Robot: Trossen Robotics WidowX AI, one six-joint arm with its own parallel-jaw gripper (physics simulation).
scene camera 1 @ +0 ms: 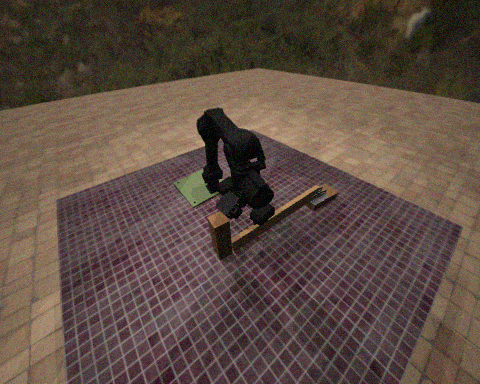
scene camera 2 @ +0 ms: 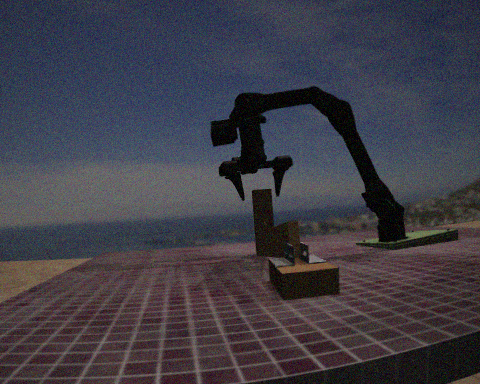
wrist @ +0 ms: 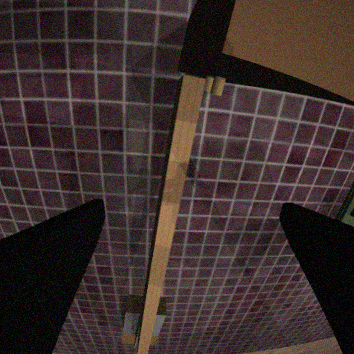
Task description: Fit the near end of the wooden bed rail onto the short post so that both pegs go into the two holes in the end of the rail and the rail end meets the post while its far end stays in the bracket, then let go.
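Frame: origin at the arm's base, x ahead, y left, z up, level; centimetres.
Seen in the pictures: gripper, fingertip midpoint: (scene camera 1: 245, 215) (scene camera 2: 260, 198) (wrist: 194, 209); arm's base at its link origin: (scene camera 1: 213, 187) (scene camera 2: 393, 240).
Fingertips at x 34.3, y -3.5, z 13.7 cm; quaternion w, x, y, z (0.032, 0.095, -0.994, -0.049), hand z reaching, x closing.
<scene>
Pixels of each thing's middle, then the offset from my fingertips to it. "*": a spot on its surface instead. Level surfaces: height alone.
- wooden bed rail at the middle of its body: (wrist: 156, 259) (scene camera 2: 273, 242) (scene camera 1: 278, 215) dx -0.6, dy +16.2, dz -10.3 cm
- short post at a spot on its surface: (wrist: 295, 25) * dx -0.2, dy -7.4, dz +2.7 cm
- bracket at the middle of its body: (scene camera 2: 295, 260) (wrist: 142, 324) (scene camera 1: 315, 196) dx -1.3, dy +38.6, dz -11.6 cm
- purple tiled mat at its surface level: dz -15.3 cm
- low wooden block at the middle of its body: (scene camera 2: 300, 275) (wrist: 141, 322) (scene camera 1: 319, 196) dx -1.3, dy +41.7, dz -13.5 cm
The wooden bed rail (scene camera 1: 285, 212) (scene camera 2: 286, 240) (wrist: 172, 185) lies low, its near end beside the foot of the short post (scene camera 1: 221, 240) (scene camera 2: 262, 215) (wrist: 295, 25). In the wrist view two pegs (wrist: 219, 86) (wrist: 209, 84) stick out from the post, uncovered, just right of the rail's near end. The holes in the rail end are hidden. The rail's far end sits between the metal plates of the bracket (scene camera 1: 324, 200) (scene camera 2: 303, 254) (wrist: 132, 322). My gripper (scene camera 1: 248, 216) (scene camera 2: 261, 197) (wrist: 194, 209) is open and empty, above the rail and near the post.
The arm stands on a green base plate (scene camera 1: 195, 194) (scene camera 2: 432, 235), off to one side of the rail. A purple tiled mat (scene camera 1: 165, 300) (scene camera 2: 150, 310) lies under everything. The bracket stands on a low wooden block (scene camera 2: 312, 282). The post rises close to the gripper.
</scene>
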